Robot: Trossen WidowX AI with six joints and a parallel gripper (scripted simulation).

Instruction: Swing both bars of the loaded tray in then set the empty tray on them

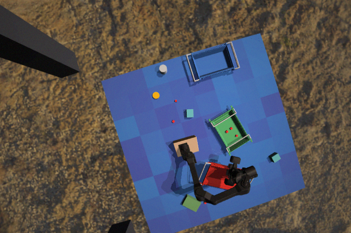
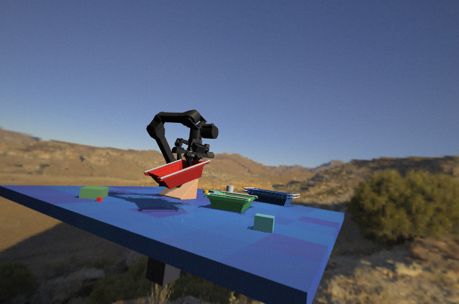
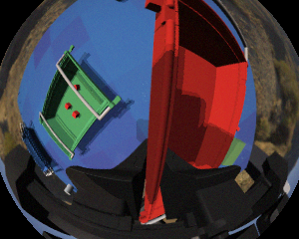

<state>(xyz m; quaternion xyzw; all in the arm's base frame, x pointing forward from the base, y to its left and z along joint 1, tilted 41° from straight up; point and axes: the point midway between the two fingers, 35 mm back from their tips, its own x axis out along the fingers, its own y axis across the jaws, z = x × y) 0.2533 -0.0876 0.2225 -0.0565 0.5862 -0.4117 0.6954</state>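
My gripper tip is 4 cm past the red tray and 7 cm to the left of it. Round my gripper tip: small red block 10 cm ahead, 21 cm to the left, 14 cm below; then small red cube 21 cm behind, 27 cm to the right, 15 cm below; then green block 32 cm behind, 24 cm to the right, 14 cm below.
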